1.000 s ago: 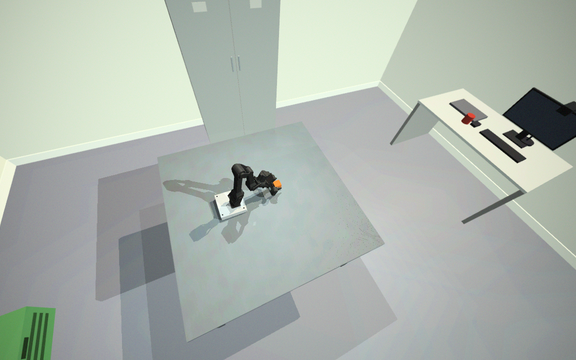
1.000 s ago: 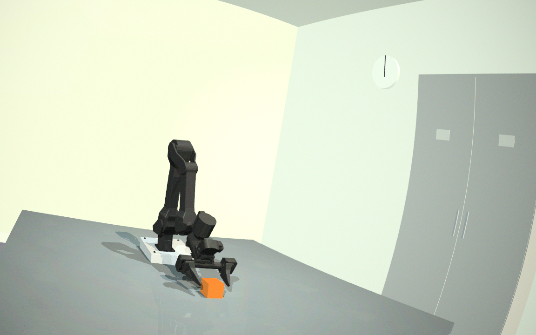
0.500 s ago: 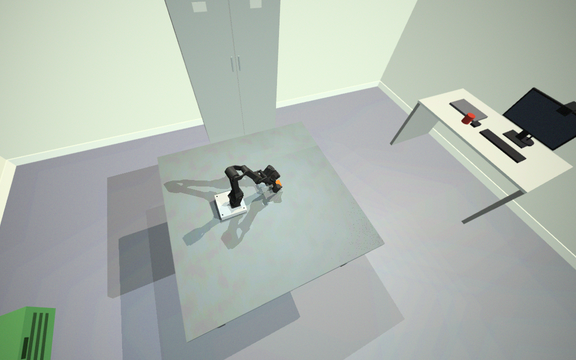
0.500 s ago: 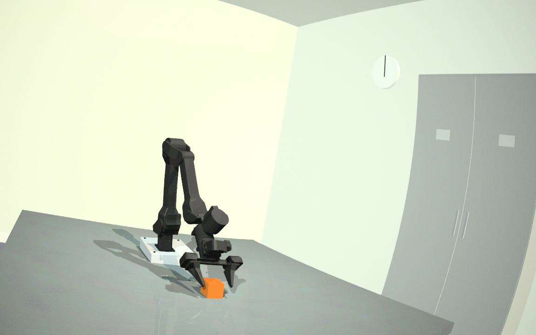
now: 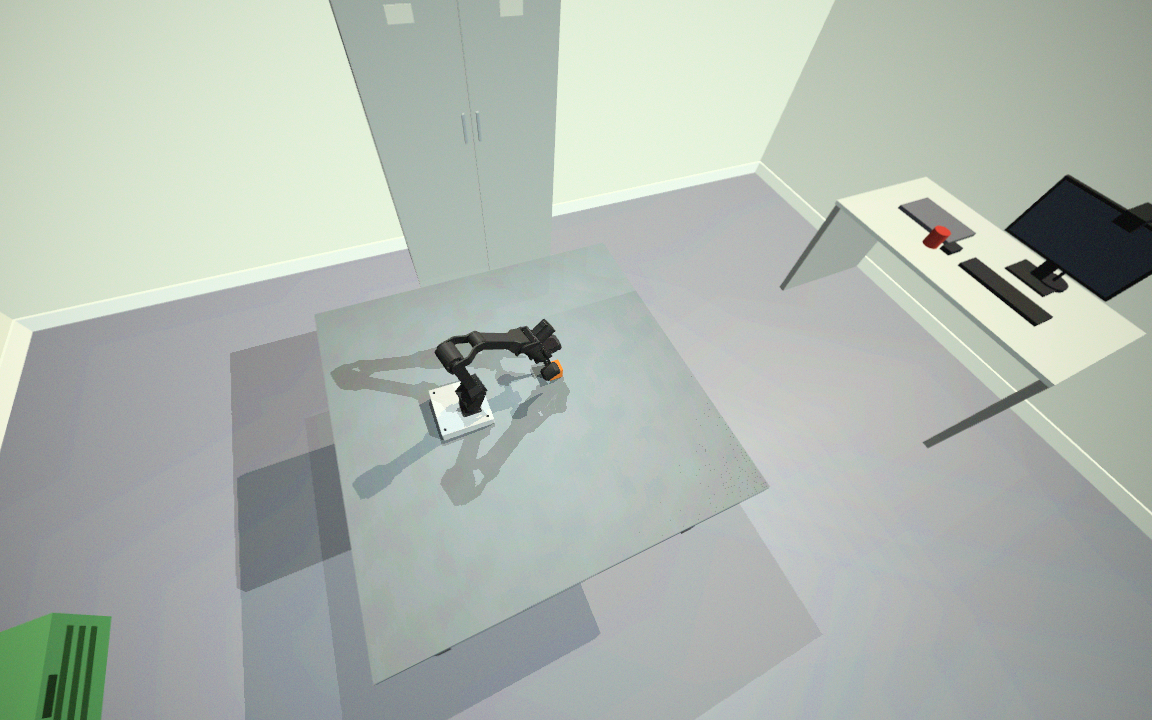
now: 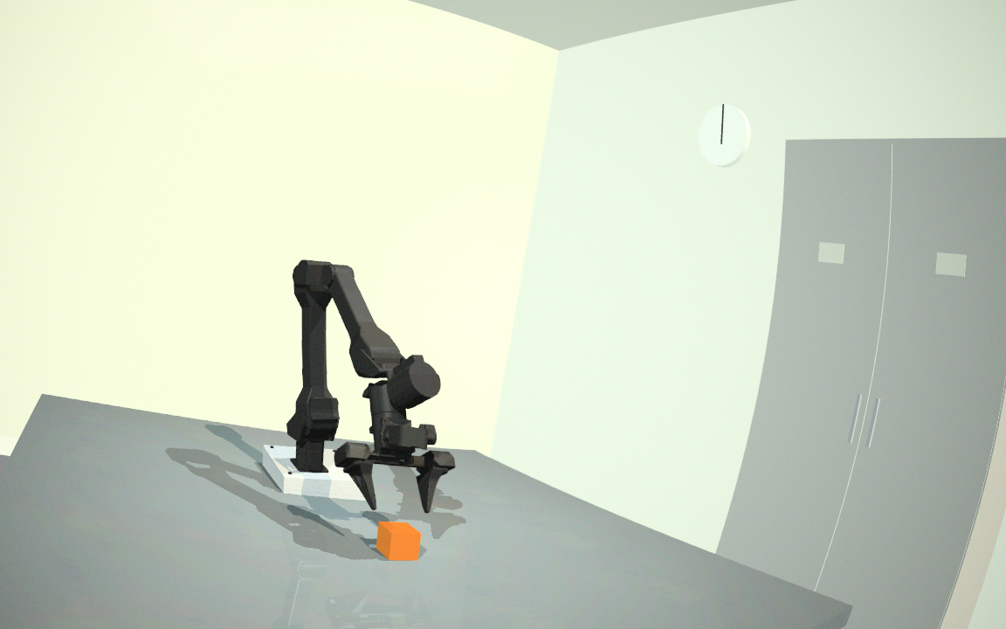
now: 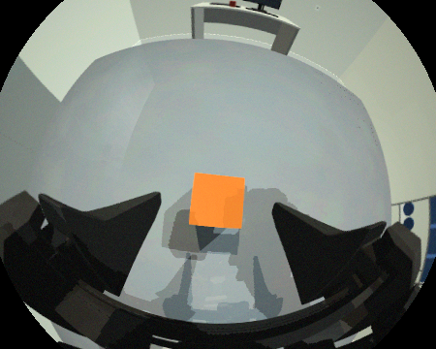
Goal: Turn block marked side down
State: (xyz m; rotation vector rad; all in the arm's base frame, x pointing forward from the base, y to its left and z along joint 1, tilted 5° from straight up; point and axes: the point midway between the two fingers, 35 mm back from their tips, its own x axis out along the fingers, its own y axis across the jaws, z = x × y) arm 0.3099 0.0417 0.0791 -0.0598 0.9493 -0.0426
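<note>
The orange block is 10 mm behind my gripper tip and 50 mm below it.
</note>
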